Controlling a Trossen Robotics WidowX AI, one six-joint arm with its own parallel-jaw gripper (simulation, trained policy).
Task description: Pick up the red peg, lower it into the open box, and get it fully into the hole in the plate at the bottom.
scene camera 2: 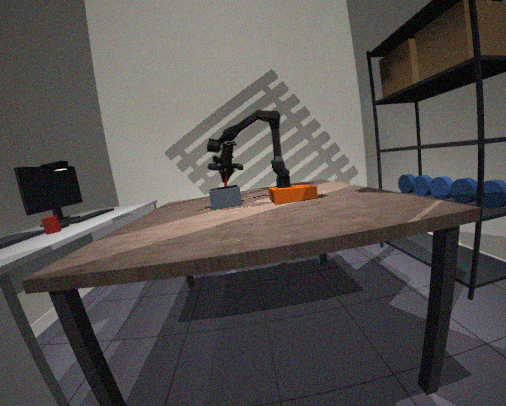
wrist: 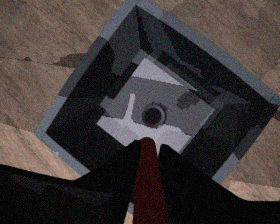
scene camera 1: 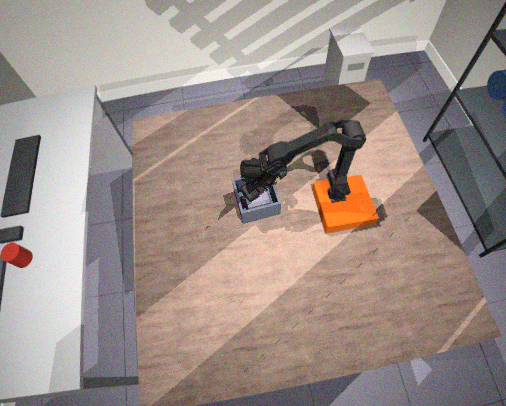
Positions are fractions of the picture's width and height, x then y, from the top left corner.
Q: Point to a grey box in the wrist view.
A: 0.85,0.44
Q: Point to a pale plate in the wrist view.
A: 0.65,0.50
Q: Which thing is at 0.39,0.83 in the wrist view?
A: My gripper.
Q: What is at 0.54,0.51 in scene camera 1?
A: A grey box.
